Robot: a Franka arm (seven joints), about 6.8 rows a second.
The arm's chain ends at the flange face. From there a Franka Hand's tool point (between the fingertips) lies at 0.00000 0.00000 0.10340 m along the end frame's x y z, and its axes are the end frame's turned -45 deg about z.
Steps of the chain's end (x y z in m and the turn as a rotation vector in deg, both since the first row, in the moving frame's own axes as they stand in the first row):
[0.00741, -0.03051, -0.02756, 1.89, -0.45, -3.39]
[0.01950, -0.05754, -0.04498, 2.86, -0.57, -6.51]
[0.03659, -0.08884, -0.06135, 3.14, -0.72, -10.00]
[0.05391, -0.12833, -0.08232, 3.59, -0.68, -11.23]
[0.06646, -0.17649, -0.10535, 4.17, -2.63, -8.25]
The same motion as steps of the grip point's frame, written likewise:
[0.02856, -0.01937, -0.02762, 1.65, 1.02, -3.39]
[0.05714, -0.03143, -0.04511, 2.43, 1.62, -6.51]
[0.09133, -0.04211, -0.06151, 2.73, 1.71, -10.00]
[0.13202, -0.05840, -0.08253, 3.02, 2.06, -11.23]
[0.17312, -0.08658, -0.10573, 4.81, 1.09, -8.25]

